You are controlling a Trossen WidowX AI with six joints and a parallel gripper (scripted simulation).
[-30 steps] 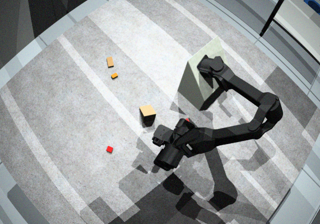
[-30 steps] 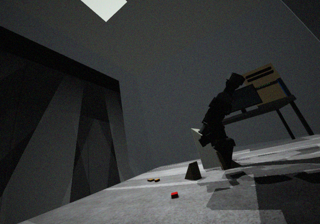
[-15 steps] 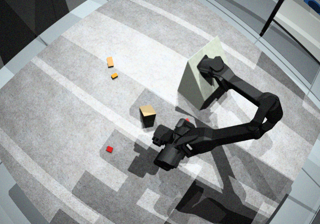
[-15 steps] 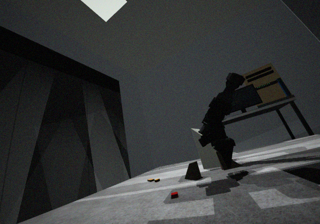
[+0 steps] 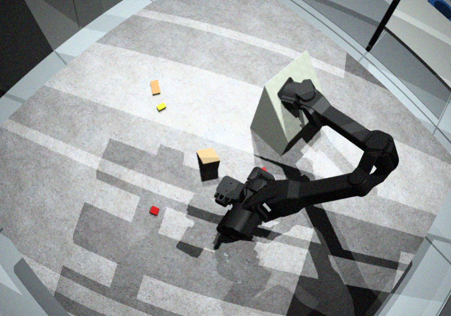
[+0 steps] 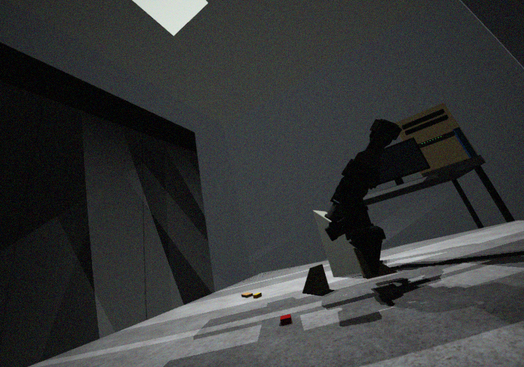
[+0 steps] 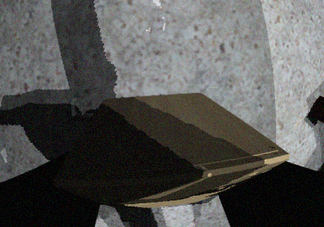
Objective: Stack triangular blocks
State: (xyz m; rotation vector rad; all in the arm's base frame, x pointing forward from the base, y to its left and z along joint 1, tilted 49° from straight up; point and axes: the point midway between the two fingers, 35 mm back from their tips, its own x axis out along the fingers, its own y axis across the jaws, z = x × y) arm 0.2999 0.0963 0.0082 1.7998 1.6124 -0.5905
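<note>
Right now my gripper tip is 140 mm past the red cube, 30 mm above it and 20 mm to the left of it. Round my gripper tip: yellow block (360 mm to the right, 120 mm behind, 30 mm below).
</note>
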